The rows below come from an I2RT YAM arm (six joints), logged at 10 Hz.
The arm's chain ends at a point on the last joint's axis. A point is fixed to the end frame.
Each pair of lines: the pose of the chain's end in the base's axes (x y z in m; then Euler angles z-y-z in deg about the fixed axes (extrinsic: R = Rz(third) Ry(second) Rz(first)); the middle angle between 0 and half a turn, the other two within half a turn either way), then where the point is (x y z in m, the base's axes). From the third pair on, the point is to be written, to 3 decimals.
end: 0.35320 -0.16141 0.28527 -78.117 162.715 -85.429
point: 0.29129 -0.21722 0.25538
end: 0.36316 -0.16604 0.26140 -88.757 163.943 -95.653
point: 0.29970 -0.22118 0.23362
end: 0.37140 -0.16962 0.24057 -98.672 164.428 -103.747
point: 0.308 -0.226 0.215
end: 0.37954 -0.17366 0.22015 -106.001 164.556 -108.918
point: 0.317 -0.232 0.196
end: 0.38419 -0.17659 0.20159 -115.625 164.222 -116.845
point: 0.322 -0.236 0.179
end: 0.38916 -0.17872 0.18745 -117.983 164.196 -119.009
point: 0.327 -0.238 0.165
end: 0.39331 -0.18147 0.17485 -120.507 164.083 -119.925
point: 0.333 -0.242 0.153
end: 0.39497 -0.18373 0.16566 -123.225 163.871 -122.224
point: 0.334 -0.245 0.145
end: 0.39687 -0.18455 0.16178 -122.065 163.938 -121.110
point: 0.336 -0.246 0.140
